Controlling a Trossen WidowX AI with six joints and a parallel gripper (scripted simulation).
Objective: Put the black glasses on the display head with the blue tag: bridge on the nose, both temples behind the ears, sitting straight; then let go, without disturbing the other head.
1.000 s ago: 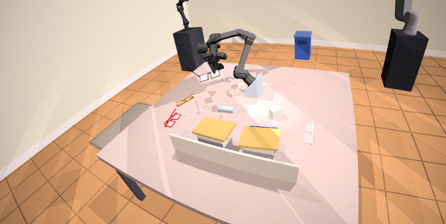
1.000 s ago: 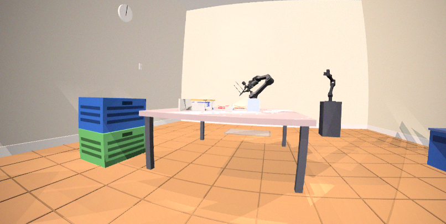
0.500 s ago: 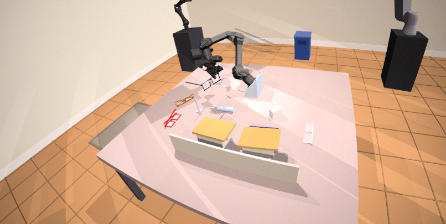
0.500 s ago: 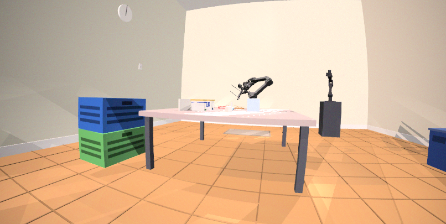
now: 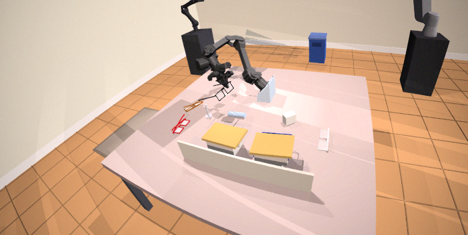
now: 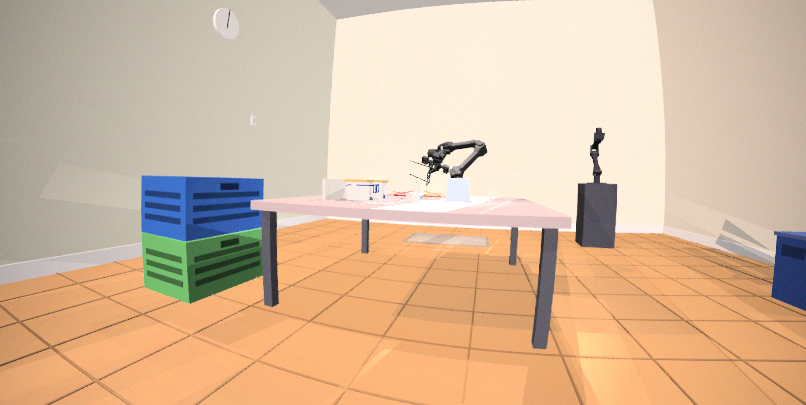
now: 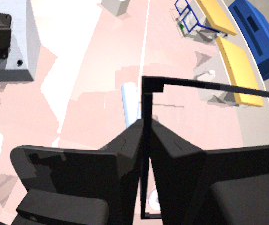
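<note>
My gripper tip is now 4 cm short of the pale blue cylinder, 6 cm to the right of it and 14 cm above it. The rest, counted from my gripper tip: round stand (10 cm ahead, 11 cm to the right, 13 cm below); then white cube (1 cm behind, 35 cm to the left, 13 cm below); then low white wall (40 cm ahead, 28 cm to the left, 10 cm below).
</note>
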